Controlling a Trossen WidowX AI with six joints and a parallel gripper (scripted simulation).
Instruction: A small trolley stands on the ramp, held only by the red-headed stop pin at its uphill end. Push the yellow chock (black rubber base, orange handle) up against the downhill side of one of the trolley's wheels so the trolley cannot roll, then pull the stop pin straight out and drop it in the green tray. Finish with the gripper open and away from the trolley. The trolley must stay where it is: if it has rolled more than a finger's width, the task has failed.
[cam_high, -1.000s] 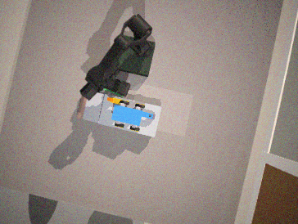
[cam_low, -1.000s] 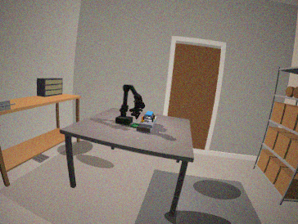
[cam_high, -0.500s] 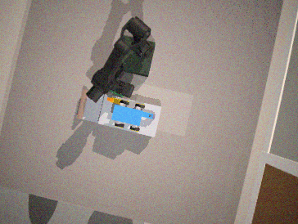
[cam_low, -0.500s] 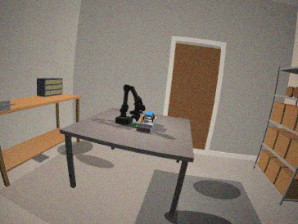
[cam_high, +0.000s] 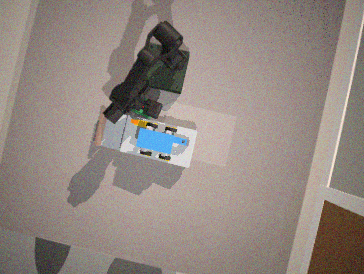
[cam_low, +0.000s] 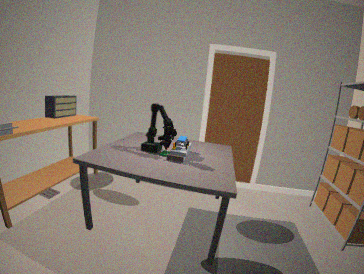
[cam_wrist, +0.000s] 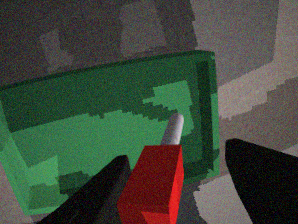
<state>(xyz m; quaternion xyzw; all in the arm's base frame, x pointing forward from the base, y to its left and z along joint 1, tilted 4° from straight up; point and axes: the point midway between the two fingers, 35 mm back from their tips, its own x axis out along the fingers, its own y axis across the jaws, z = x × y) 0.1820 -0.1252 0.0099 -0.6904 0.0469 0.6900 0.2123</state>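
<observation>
Right now the red-headed stop pin is 1 cm below my gripper tip. Round my gripper tip: blue trolley 14 cm ahead, 7 cm to the left, 6 cm above; then yellow chock 7 cm ahead, 3 cm above, 1 cm to the right; then green tray 6 cm below, 2 cm to the right, 1 cm behind.
</observation>
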